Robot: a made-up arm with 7 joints.
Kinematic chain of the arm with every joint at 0, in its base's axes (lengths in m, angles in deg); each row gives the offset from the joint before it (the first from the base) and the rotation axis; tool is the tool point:
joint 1: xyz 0 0 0.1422 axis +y
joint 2: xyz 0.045 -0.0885 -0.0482 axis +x
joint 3: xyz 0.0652 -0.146 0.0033 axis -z
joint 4: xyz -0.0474 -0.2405 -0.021 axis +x
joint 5: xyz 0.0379 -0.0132 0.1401 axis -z
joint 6: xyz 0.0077 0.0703 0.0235 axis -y
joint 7: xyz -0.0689 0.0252 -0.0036 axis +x
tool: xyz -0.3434 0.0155 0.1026
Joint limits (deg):
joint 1: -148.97..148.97
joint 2: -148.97..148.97
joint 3: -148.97..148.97
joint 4: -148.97..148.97
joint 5: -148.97..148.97
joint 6: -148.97..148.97
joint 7: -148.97..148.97
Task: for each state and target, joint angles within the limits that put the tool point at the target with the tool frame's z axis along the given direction. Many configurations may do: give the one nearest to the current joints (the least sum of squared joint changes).
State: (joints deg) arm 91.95 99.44 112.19 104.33 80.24 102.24 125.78
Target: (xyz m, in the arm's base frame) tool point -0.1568 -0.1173 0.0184 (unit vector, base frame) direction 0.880 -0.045 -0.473
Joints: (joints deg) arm 103.47 94.01 111.53 129.50 124.22 101.62 121.45
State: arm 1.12 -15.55 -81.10 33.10 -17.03 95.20 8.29
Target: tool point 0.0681 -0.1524 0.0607 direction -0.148 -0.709 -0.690
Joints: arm 3.51 -8.36 -90.80 50.84 -31.65 126.57 8.54
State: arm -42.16 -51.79 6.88 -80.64 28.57 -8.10 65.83
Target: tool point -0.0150 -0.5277 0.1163 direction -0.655 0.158 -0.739
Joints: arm -74.23 -59.23 -10.28 -78.89 68.81 13.35 93.19
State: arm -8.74 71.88 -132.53 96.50 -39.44 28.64 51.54
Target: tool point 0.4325 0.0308 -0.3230 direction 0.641 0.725 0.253
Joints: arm 17.92 79.56 -128.88 64.20 -24.81 34.53 59.77
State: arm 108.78 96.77 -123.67 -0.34 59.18 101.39 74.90
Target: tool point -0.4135 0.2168 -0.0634 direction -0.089 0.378 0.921
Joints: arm 135.11 105.81 -82.34 1.43 87.13 109.34 56.95
